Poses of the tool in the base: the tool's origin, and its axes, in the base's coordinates. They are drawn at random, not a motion.
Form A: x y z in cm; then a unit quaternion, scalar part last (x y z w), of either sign.
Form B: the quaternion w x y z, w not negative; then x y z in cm. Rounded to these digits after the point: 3 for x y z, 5 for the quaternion.
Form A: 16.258 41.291 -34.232 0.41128 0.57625 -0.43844 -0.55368
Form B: 0.55368 -0.41128 -0.57625 0.43844 16.258 41.291 -34.232
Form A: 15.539 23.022 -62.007 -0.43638 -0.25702 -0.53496 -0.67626
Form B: 0.67626 0.43638 0.25702 0.53496 15.539 23.022 -62.007
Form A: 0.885 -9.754 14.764 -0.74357 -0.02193 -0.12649 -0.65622
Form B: 0.65622 0.74357 0.02193 0.12649 0.885 -9.754 14.764
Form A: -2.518 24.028 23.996 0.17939 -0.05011 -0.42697 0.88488
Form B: 0.88488 0.17939 -0.05011 -0.42697 -2.518 24.028 23.996
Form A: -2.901 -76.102 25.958 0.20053 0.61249 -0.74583 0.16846
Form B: 0.16846 0.20053 0.61249 -0.74583 -2.901 -76.102 25.958
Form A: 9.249 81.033 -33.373 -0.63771 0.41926 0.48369 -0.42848
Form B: 0.42848 0.63771 -0.41926 -0.48369 9.249 81.033 -33.373
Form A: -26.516 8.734 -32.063 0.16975 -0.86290 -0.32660 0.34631
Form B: 0.34631 0.16975 -0.86290 -0.32660 -26.516 8.734 -32.063
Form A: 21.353 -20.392 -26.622 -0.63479 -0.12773 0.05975 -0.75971
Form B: 0.75971 0.63479 0.12773 -0.05975 21.353 -20.392 -26.622
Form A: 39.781 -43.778 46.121 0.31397 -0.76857 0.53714 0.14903
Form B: 0.14903 0.31397 -0.76857 0.53714 39.781 -43.778 46.121
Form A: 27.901 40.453 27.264 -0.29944 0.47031 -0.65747 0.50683
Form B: 0.50683 -0.29944 0.47031 -0.65747 27.901 40.453 27.264
